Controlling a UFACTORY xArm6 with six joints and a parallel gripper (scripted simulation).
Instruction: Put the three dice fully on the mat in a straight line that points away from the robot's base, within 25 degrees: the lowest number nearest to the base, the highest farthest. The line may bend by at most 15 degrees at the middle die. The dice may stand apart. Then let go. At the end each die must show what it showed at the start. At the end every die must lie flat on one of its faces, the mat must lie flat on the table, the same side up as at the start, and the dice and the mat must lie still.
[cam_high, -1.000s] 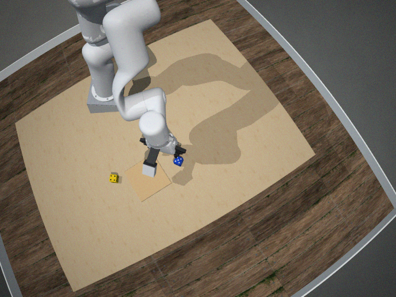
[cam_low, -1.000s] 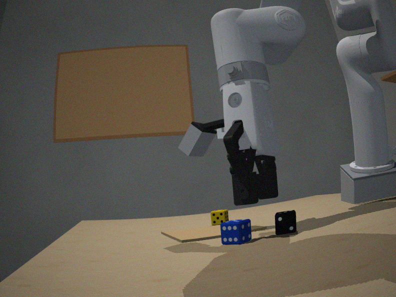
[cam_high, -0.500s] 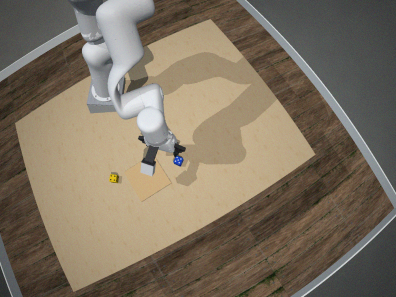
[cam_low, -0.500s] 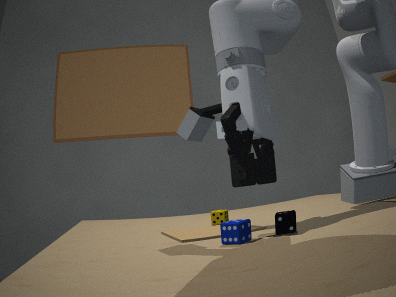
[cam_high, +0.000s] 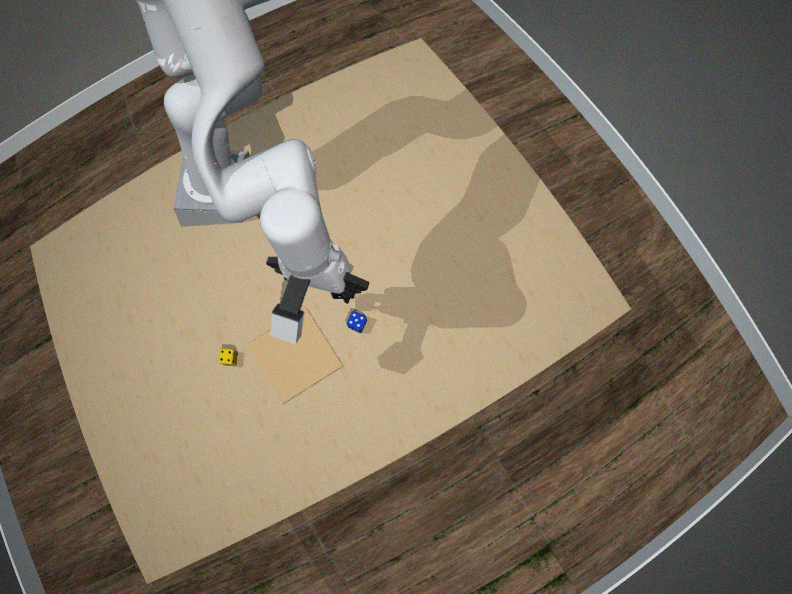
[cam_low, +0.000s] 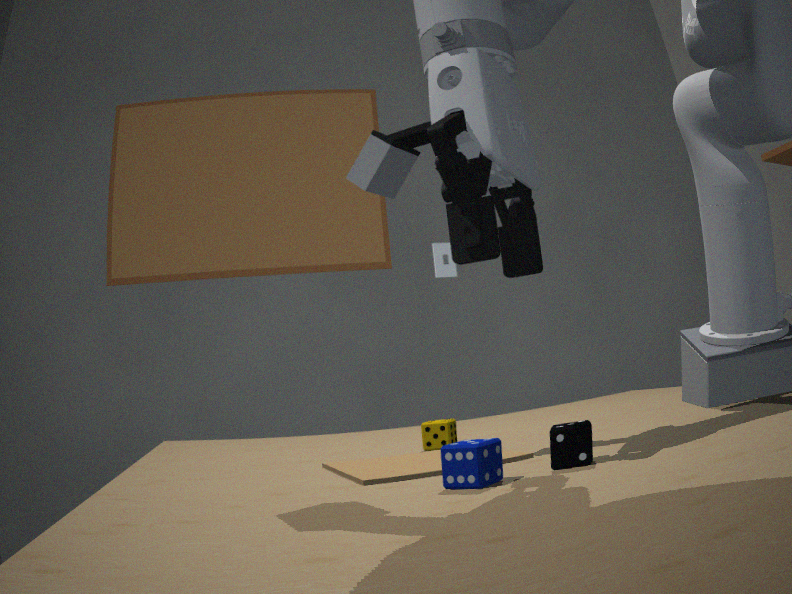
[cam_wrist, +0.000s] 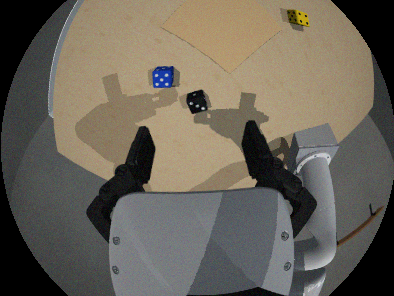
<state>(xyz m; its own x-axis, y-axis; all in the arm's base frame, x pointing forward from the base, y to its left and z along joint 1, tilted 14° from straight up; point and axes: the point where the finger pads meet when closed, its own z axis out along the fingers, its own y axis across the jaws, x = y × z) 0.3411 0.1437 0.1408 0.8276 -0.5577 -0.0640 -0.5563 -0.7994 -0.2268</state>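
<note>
The black die is 14 cm below my hand, 3 cm behind it and 2 cm to the left of it. Round my hand: thin tan mat 15 cm below, 10 cm to the right, 6 cm ahead; then blue die 14 cm below, 4 cm to the left, 4 cm ahead; then yellow die 23 cm to the right, 14 cm below, 3 cm ahead.
</note>
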